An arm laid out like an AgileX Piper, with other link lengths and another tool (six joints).
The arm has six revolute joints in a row. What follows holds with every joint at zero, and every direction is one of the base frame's.
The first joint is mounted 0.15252 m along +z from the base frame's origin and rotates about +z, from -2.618 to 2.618 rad.
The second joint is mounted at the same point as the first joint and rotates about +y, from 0 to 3.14 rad.
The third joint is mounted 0.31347 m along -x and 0.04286 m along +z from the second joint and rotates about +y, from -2.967 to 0 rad.
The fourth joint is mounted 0.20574 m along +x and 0.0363 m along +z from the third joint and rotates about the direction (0.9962, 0, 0.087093), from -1.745 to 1.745 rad.
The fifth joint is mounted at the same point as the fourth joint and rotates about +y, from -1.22 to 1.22 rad.
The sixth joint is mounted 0.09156 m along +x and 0.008 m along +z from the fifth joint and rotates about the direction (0.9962, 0, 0.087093), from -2.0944 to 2.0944 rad.
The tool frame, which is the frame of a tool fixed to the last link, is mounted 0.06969 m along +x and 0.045 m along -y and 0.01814 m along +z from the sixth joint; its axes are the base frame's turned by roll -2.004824, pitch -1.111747 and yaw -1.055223 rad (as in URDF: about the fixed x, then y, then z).
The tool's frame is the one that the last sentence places.
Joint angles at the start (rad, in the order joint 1, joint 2, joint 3, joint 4, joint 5, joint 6):
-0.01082, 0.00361, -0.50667, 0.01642, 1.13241, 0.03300
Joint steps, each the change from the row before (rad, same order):
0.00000, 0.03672, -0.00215, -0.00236, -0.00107, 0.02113
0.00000, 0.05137, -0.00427, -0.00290, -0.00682, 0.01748
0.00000, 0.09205, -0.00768, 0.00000, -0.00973, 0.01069
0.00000, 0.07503, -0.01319, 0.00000, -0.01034, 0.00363
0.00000, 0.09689, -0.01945, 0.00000, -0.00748, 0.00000
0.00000, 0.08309, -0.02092, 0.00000, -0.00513, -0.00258
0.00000, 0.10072, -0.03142, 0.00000, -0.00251, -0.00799
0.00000, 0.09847, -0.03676, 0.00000, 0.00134, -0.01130
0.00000, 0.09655, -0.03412, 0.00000, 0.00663, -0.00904
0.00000, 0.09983, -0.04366, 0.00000, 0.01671, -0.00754
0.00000, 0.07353, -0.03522, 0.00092, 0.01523, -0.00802
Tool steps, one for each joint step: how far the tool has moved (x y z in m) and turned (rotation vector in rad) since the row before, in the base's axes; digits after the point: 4 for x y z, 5 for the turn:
0.0031, -0.0006, 0.0002, 0.01630, 0.03362, -0.01250
0.0051, -0.0006, 0.0017, 0.01245, 0.04035, -0.01135
0.0099, -0.0002, 0.0026, 0.00935, 0.07465, -0.00660
0.0089, -0.0001, 0.0040, 0.00334, 0.05150, -0.00249
0.0120, -0.0001, 0.0043, 0.00078, 0.06996, -0.00008
0.0111, -0.0001, 0.0039, -0.00109, 0.05703, 0.00187
0.0146, -0.0001, 0.0049, -0.00422, 0.06676, 0.00624
0.0156, -0.0001, 0.0047, -0.00573, 0.06300, 0.00932
0.0153, -0.0001, 0.0018, -0.00389, 0.06902, 0.00784
0.0162, -0.0001, 0.0016, -0.00260, 0.07284, 0.00692
0.0125, 0.0001, 0.0006, -0.00164, 0.05348, 0.00751

